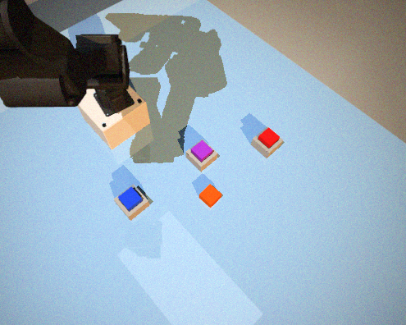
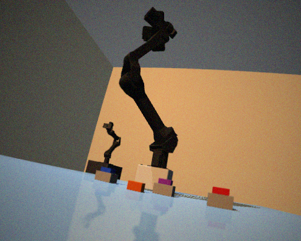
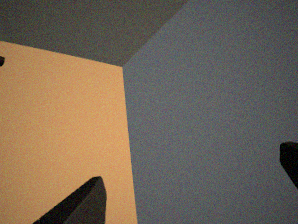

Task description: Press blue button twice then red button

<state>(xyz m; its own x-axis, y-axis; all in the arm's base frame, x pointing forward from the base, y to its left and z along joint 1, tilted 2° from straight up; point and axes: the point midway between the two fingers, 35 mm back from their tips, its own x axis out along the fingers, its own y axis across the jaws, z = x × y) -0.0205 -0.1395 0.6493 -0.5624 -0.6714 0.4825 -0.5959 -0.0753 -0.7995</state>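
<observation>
Right now the blue button is 71 cm below my gripper tip, 21 cm ahead of it and 10 cm to the left of it. From my gripper tip the other things lie so: purple button (71 cm below, 27 cm to the left, 20 cm ahead); then orange block (73 cm below, 28 cm ahead, 24 cm to the left); then red button (71 cm below, 41 cm to the left, 25 cm ahead).
</observation>
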